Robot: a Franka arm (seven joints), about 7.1 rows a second.
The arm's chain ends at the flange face. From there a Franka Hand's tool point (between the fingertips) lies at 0.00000 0.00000 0.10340 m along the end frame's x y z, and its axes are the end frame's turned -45 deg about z.
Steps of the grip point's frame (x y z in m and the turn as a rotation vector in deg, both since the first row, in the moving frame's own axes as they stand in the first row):
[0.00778 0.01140 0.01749 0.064 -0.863 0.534]
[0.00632 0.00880 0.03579 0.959 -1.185 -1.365]
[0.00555 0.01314 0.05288 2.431 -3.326 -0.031]
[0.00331 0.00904 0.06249 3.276 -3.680 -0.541]
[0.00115 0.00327 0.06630 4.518 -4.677 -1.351]
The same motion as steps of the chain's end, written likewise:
[0.01475 0.00155 0.01750 -0.565 -0.655 0.534]
[0.01342 0.00143 0.03583 -0.160 -1.516 -1.365]
[0.02056 0.00422 0.05315 -0.633 -4.071 -0.031]
[0.01760 0.00349 0.06287 -0.286 -4.919 -0.541]
[0.01483 0.00116 0.06697 -0.112 -6.502 -1.351]

